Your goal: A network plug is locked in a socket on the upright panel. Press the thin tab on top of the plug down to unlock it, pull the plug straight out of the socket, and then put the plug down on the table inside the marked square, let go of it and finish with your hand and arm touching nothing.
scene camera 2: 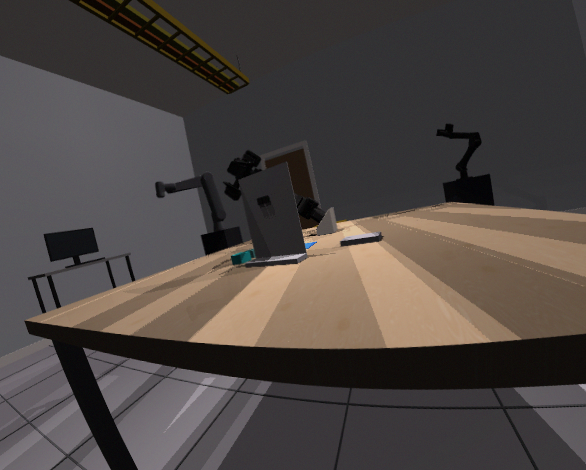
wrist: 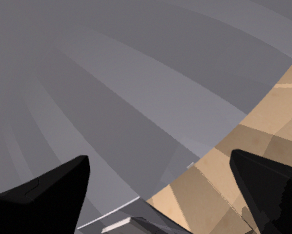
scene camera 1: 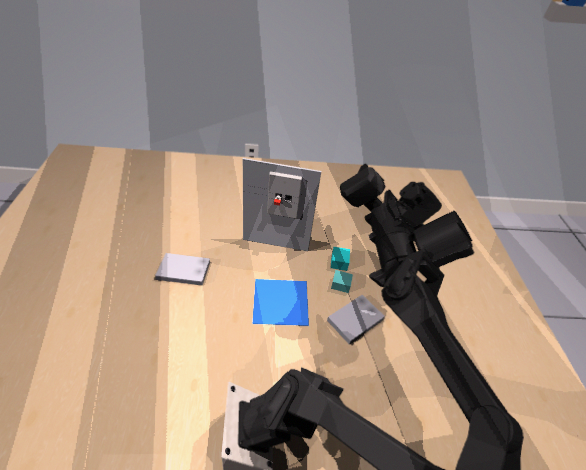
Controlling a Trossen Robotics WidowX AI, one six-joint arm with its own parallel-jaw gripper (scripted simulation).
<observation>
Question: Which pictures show the gripper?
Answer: Scene camera 2, the wrist view and scene camera 1: all of them.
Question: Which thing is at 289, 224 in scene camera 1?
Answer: A grey upright panel.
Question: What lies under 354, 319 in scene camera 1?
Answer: A grey plate.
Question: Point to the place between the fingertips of the gripper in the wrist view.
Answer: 162, 162
</observation>
